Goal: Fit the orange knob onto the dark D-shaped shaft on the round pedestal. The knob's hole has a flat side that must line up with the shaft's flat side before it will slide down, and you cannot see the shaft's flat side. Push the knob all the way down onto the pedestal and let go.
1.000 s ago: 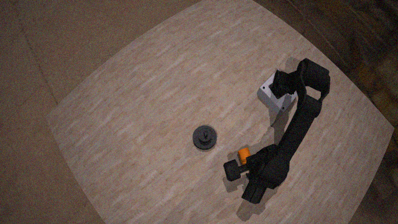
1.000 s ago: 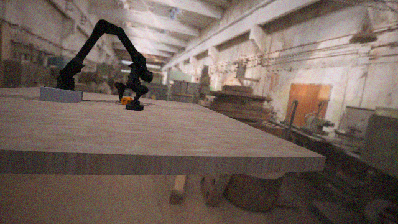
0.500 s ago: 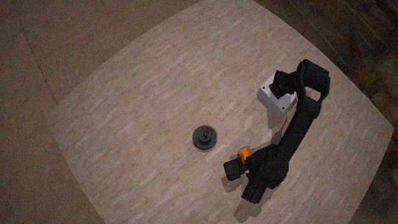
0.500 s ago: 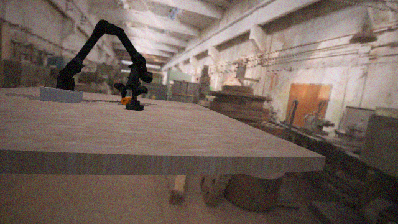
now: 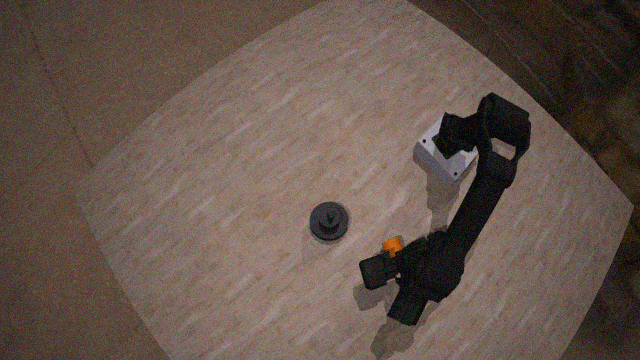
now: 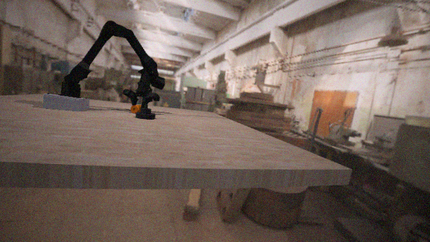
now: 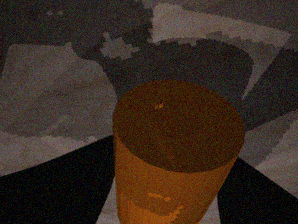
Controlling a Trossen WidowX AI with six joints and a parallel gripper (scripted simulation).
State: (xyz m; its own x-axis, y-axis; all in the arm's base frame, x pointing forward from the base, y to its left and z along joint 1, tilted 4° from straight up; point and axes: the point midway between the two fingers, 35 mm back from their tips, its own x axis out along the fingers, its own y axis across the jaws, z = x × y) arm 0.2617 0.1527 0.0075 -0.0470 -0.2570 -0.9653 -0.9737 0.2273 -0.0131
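Right now the dark pedestal is 8 cm ahead of my gripper tip, 14 cm to the right of it and 2 cm above it. Round my gripper tip: orange knob: 1 cm above.
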